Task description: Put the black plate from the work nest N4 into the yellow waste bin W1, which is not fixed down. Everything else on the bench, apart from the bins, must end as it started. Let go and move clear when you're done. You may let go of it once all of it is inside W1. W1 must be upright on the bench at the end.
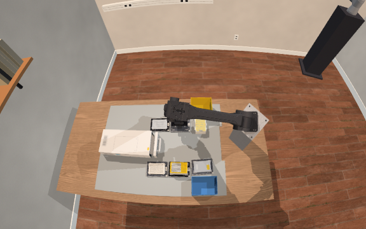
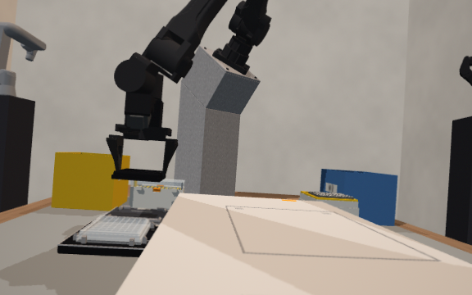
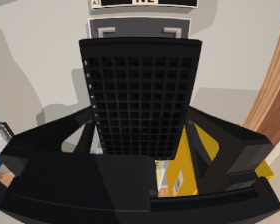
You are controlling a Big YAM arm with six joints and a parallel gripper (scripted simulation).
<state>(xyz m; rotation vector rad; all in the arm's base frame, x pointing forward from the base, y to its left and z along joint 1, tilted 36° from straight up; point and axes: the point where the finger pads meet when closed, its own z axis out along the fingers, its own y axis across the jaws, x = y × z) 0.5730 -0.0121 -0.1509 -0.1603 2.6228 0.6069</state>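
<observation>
My hand is 150 mm past the yellow waste bin, 170 mm to the left of it and 50 mm above it. From my hand the other things lie so: black plate (right at my hand); then grey work nest (90 mm below); then clear plate (170 mm ahead, 30 mm to the left, 70 mm below).
</observation>
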